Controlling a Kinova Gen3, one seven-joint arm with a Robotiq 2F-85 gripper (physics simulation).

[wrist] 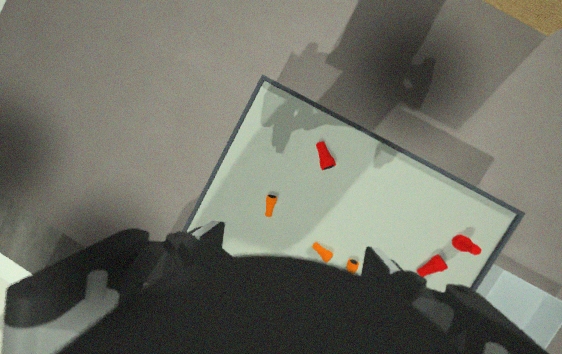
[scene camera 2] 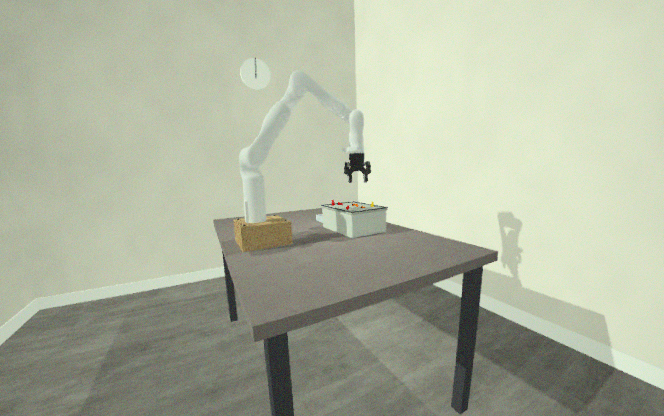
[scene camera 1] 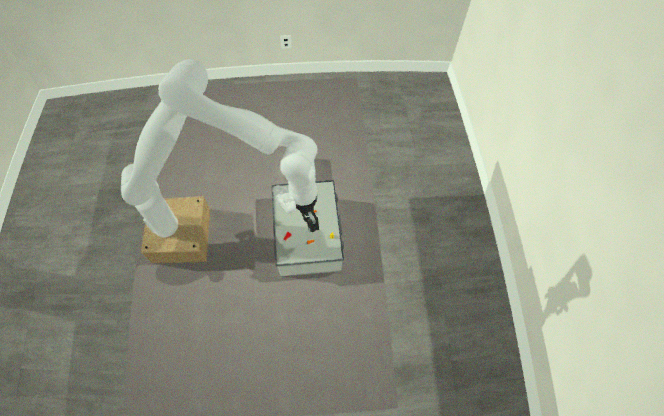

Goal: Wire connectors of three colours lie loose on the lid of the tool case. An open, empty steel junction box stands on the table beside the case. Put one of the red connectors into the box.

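Places are measured from the arm's base along level axes (x ahead, y left, z up), in centimetres.
Where they show: gripper, fingertip midpoint: [wrist: 292, 249] [scene camera 2: 357, 182] [scene camera 1: 305, 217]; arm's base, link origin: [scene camera 2: 256, 221] [scene camera 1: 166, 225].
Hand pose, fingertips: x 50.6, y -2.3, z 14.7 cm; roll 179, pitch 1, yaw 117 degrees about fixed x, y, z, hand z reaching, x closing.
Things, the pixels of their centre, and the offset from my fingertips. Level surfaces: height alone.
- pale tool case, body centre: [wrist: 329, 224] [scene camera 1: 308, 228] [scene camera 2: 353, 217] dz -18.6, dx -0.1, dy +4.9 cm
- second red connector, body centre: [wrist: 431, 267] [scene camera 2: 340, 203] dz -12.1, dx -3.5, dy +14.3 cm
- third red connector, body centre: [wrist: 467, 245] [scene camera 2: 333, 202] dz -11.4, dx -7.3, dy +15.3 cm
- pale junction box, body centre: [wrist: 507, 312] [scene camera 2: 327, 217] dz -23.0, dx -4.1, dy +33.1 cm
- table, surface height: dz -24.9 cm
My gripper [scene camera 1: 313, 230] [scene camera 2: 358, 181] [wrist: 292, 249] is open and empty, pointing down high above the pale tool case [scene camera 1: 295, 254] [scene camera 2: 368, 223] [wrist: 400, 195]. One red connector [scene camera 1: 287, 236] [scene camera 2: 347, 207] [wrist: 326, 156] lies on its side, apart from the others. A second red connector [scene camera 2: 339, 203] [wrist: 433, 265] lies near a third red connector [scene camera 2: 333, 202] [wrist: 465, 244], which stands upright near the lid's edge. The pale junction box [scene camera 2: 319, 218] [wrist: 520, 300] shows partly beyond that end of the case; its inside is not clear, and the arm hides it in scene camera 1.
Orange connectors [scene camera 1: 310, 242] [wrist: 270, 205] [wrist: 323, 252] [wrist: 352, 266] and a yellow one [scene camera 1: 332, 236] [scene camera 2: 372, 204] are on the lid. The arm stands on a wooden block [scene camera 1: 175, 256] [scene camera 2: 265, 236] on the table [scene camera 1: 260, 330] [scene camera 2: 370, 270]. The case has a raised dark rim.
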